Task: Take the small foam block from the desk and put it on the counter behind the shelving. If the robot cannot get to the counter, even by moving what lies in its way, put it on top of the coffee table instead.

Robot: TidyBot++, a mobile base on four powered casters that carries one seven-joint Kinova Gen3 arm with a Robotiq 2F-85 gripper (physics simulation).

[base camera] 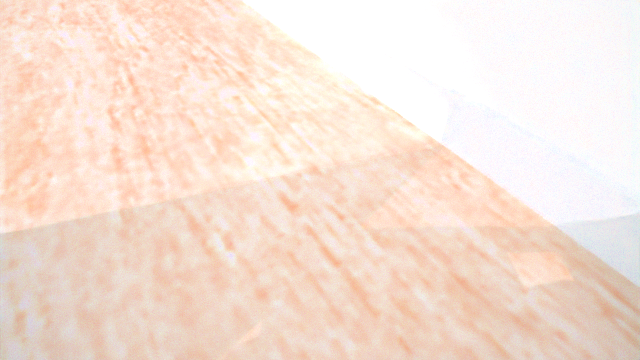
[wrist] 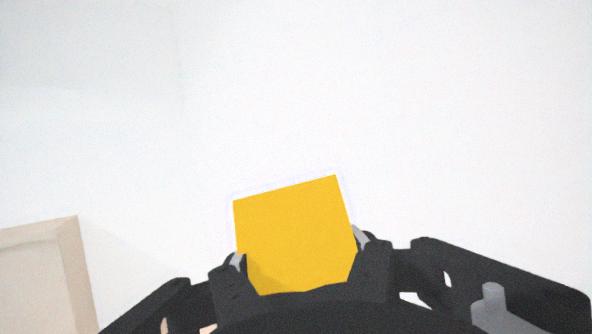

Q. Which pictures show my gripper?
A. The wrist view only.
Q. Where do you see a yellow foam block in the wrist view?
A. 296, 238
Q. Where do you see a beige counter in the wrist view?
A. At 52, 281
